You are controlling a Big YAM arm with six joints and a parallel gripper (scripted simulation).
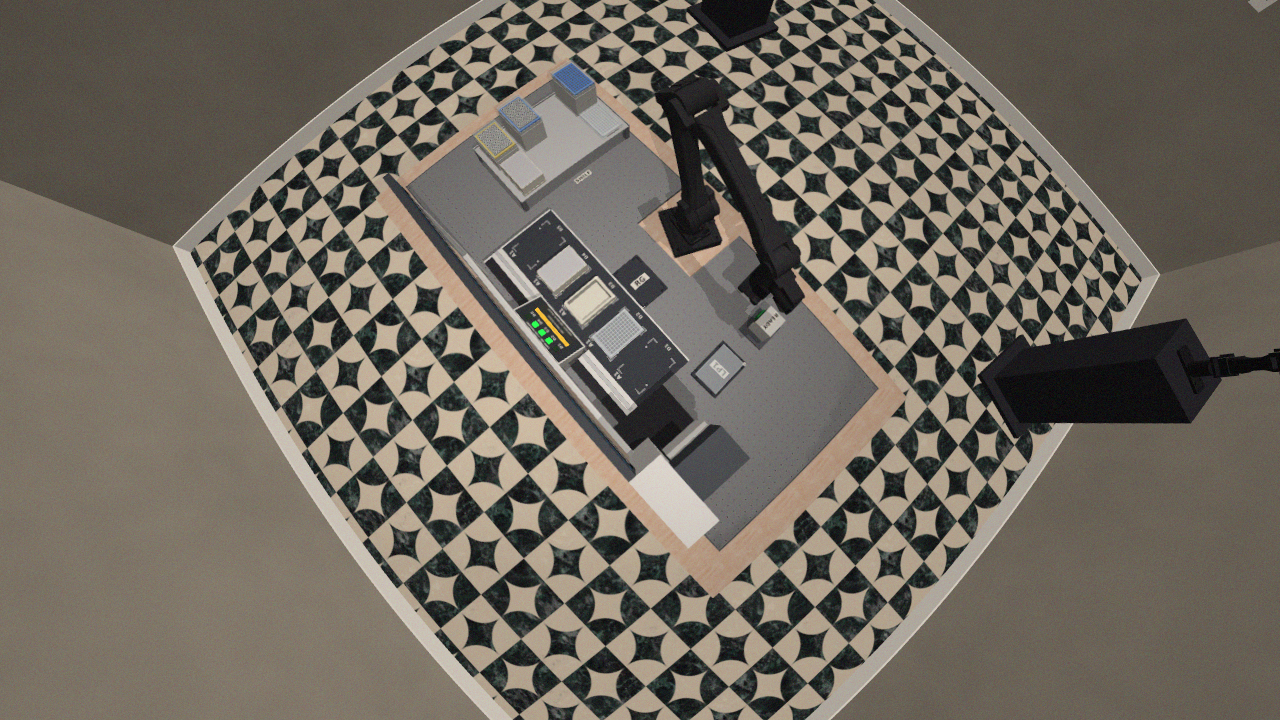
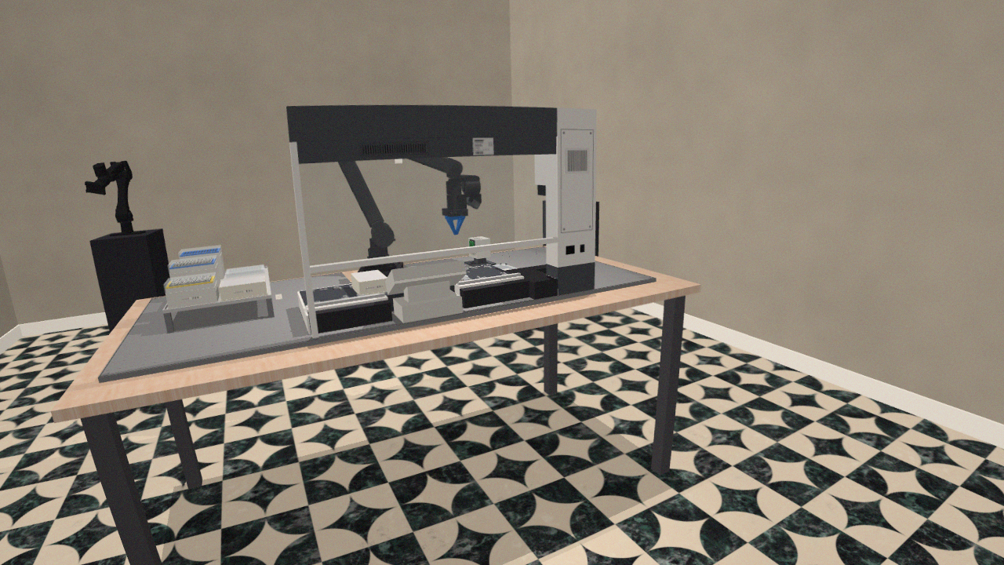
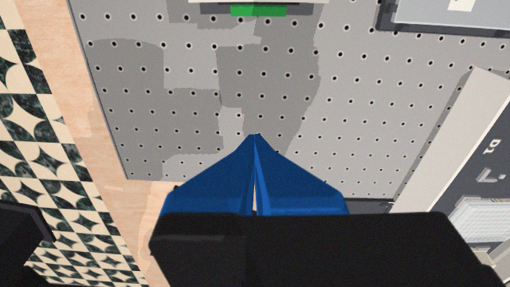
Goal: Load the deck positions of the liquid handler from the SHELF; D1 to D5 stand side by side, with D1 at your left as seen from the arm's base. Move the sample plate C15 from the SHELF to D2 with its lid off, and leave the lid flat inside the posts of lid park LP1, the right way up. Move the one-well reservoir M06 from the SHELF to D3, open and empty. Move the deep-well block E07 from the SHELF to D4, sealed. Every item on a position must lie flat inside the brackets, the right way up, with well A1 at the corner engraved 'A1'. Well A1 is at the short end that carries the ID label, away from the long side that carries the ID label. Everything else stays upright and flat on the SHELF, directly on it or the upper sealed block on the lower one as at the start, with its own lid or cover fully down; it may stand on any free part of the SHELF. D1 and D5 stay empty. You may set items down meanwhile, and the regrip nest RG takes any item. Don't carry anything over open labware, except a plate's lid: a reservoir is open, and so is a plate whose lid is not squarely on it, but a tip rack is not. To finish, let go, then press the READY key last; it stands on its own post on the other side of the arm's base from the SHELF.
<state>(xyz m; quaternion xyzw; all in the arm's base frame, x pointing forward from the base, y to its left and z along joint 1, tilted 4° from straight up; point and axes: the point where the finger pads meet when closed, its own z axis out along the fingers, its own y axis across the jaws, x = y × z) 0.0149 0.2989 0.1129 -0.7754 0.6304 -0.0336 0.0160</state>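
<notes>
My gripper is now 60 mm to the right of the READY key, 60 mm above it and 10 mm past it. Round my hand: clear plate lid: 160 mm ahead, 130 mm to the left, 120 mm below; regrip nest RG: 230 mm to the right, 210 mm ahead, 130 mm below; dark lid park LP1: 160 mm ahead, 130 mm to the left, 130 mm below.
</notes>
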